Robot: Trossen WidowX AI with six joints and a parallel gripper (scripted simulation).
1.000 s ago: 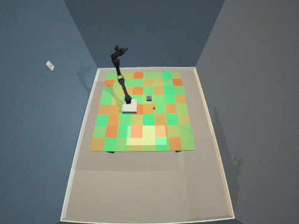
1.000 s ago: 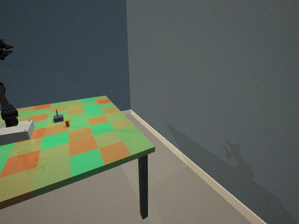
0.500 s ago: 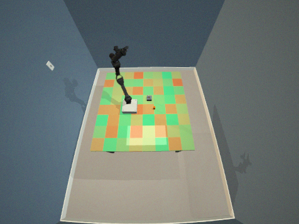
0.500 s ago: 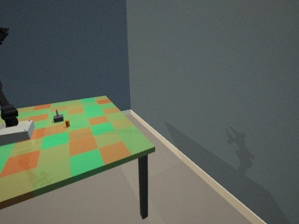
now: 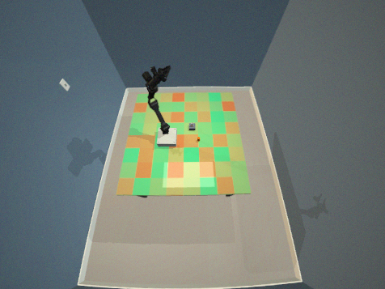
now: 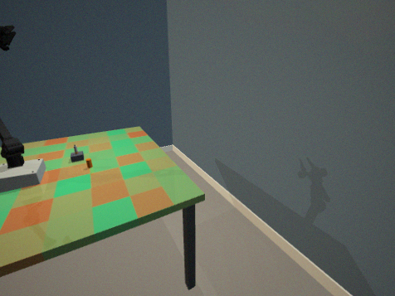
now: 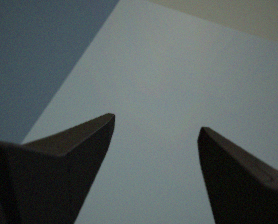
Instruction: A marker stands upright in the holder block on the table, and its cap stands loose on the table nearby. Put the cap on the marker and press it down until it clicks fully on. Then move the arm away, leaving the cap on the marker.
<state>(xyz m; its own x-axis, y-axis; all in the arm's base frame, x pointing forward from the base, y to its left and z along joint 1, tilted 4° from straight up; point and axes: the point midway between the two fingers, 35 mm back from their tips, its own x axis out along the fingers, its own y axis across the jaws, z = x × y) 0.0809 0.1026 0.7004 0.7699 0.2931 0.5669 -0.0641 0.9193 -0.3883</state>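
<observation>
The orange cap is 76 cm below my gripper tip, 24 cm to the right of it and 20 cm ahead of it. Round my gripper tip: holder block 76 cm below, 15 cm ahead, 7 cm to the right.
</observation>
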